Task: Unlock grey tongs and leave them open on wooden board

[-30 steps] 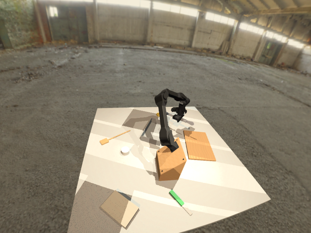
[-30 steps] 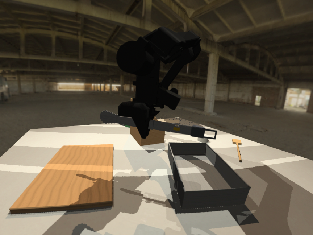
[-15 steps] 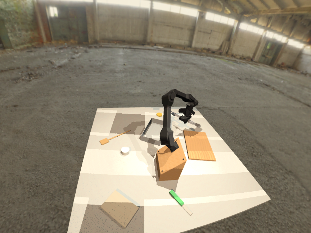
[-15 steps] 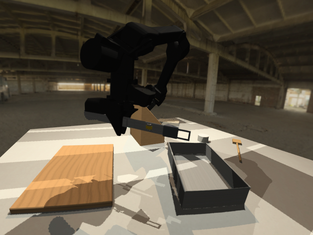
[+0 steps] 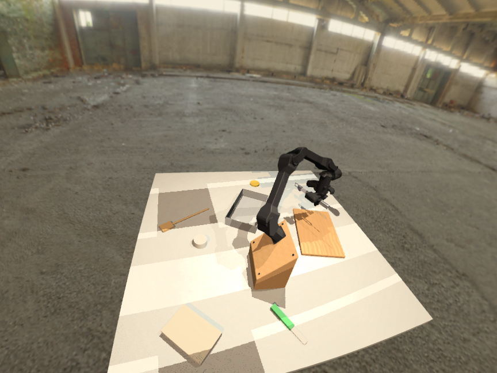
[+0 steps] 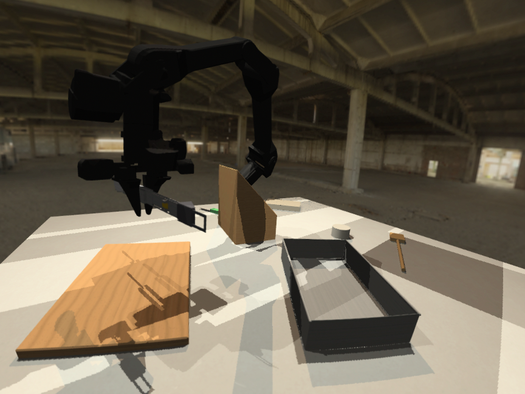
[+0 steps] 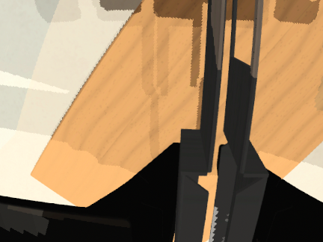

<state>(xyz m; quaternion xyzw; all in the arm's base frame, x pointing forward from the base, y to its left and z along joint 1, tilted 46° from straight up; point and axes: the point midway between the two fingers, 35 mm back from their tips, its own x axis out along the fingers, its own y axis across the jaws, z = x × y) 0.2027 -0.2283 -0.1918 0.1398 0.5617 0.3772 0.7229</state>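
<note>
My gripper tip is 5 cm past the wooden board, 3 cm to the left of it and 16 cm above it. The rest, counted from my gripper tip: roasting tin 15 cm ahead, 34 cm to the left, 13 cm below; yellow lock piece 8 cm ahead, 3 cm to the left, 4 cm above; green-handled tool 51 cm behind, 31 cm to the left, 16 cm below.
</note>
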